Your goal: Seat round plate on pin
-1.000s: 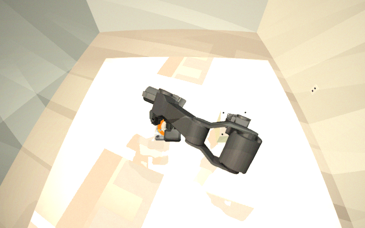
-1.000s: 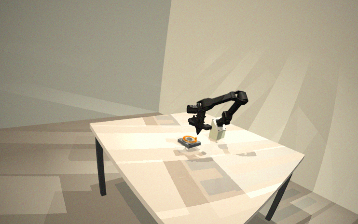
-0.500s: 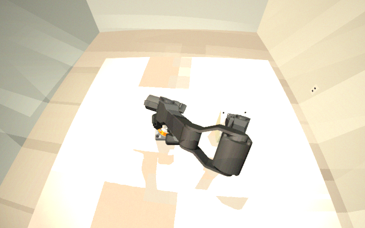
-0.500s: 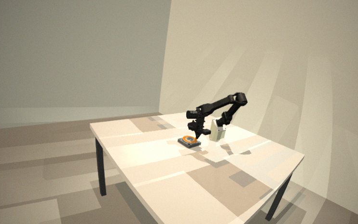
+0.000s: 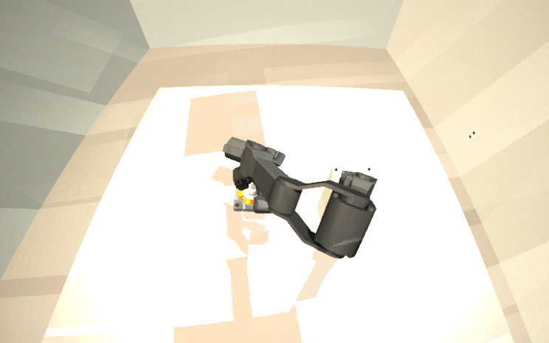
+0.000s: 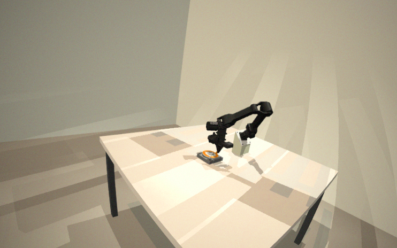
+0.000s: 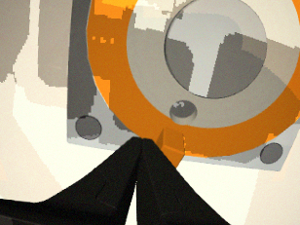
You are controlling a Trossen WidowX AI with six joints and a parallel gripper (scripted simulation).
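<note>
The grey square base is 50 mm ahead of my gripper tip, 20 mm to the right of it and 20 mm below it.
</note>
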